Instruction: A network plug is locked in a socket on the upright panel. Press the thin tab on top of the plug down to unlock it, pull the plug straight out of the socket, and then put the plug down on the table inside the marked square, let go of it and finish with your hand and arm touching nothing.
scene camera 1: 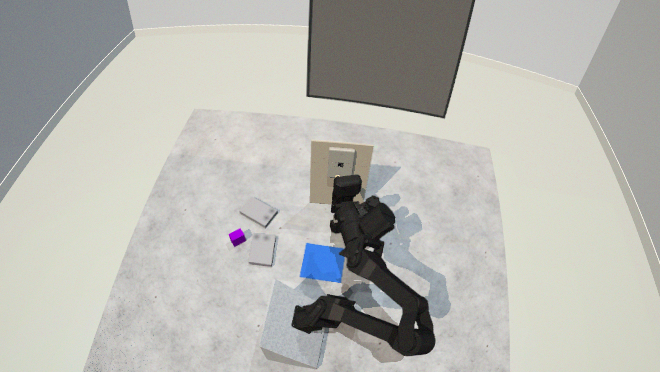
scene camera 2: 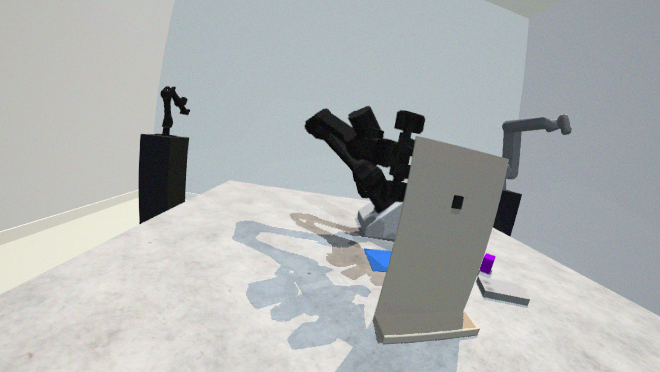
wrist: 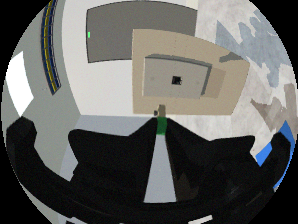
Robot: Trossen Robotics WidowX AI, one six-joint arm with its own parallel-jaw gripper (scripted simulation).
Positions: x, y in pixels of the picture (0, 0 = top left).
Labels:
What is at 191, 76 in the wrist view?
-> A panel.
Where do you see a panel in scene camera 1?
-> At 328, 158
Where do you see a panel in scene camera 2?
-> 452, 195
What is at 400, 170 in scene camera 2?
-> My gripper.

